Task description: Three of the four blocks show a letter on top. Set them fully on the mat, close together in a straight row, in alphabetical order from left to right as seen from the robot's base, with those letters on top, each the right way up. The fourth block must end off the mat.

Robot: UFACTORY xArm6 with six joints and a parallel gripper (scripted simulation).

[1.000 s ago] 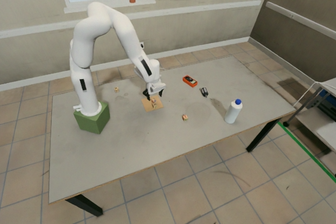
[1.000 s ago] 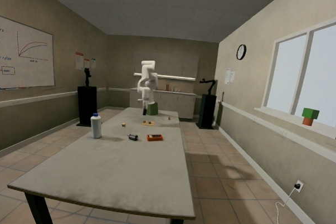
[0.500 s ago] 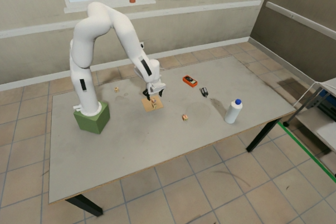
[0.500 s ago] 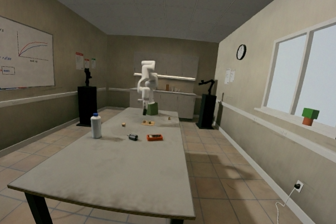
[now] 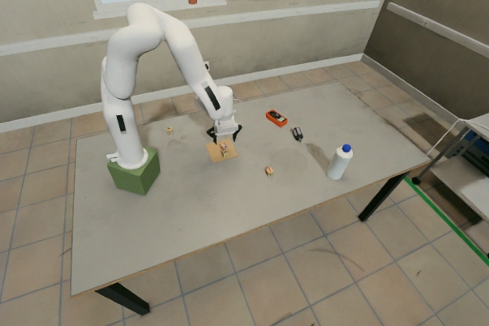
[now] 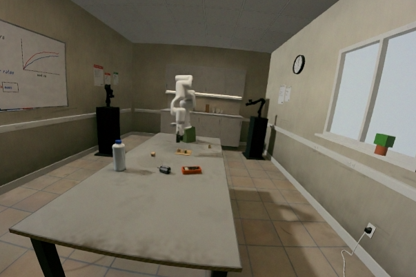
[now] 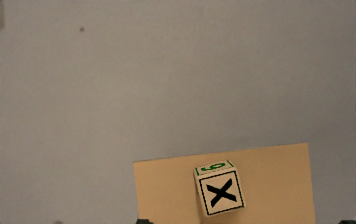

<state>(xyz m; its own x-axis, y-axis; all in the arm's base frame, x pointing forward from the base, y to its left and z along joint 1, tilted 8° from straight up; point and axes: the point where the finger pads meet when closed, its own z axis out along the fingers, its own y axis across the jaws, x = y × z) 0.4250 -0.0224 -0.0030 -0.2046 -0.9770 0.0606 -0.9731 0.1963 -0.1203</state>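
The tan mat lies 110 mm below my hand and 40 mm to the left of it. The rest, counted from my hand: white bottle: 440 mm ahead, 350 mm to the right, 20 mm below; orange meter: 400 mm ahead, 130 mm to the left, 100 mm below; small black object: 430 mm ahead, 90 mm below, 50 mm to the right.
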